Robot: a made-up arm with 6 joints.
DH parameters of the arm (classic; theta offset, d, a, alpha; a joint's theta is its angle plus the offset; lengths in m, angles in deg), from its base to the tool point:
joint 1: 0 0.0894 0 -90
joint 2: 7.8 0 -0.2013 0
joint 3: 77.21 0 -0.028 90
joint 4: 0 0.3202 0 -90
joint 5: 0 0 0.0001 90
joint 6: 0 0.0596 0 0
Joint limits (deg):
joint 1: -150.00..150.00
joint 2: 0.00..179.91
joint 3: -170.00..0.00
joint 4: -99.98..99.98
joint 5: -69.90..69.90
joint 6: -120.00..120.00
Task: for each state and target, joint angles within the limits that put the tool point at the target. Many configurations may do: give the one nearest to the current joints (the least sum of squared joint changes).
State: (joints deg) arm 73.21 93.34 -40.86 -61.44 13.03 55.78
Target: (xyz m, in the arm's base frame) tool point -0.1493 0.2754 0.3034
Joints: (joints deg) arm 119.25 62.92 -57.68 -61.26 4.63 55.78
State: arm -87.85 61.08 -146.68 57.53 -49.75 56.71
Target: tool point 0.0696 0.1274 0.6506
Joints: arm -124.87 65.02 -156.89 52.20 -19.61 56.71
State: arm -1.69 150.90 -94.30 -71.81 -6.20 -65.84
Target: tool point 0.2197 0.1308 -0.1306
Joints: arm 27.62 127.27 -44.75 -74.44 -14.24 -65.84
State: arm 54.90 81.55 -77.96 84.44 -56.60 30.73
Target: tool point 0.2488 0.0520 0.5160
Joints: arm 22.69 74.95 -103.80 81.28 -54.65 30.73
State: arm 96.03 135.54 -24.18 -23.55 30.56 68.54
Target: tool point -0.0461 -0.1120 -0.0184
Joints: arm 64.03 152.39 0.00 -9.21 52.72 68.54
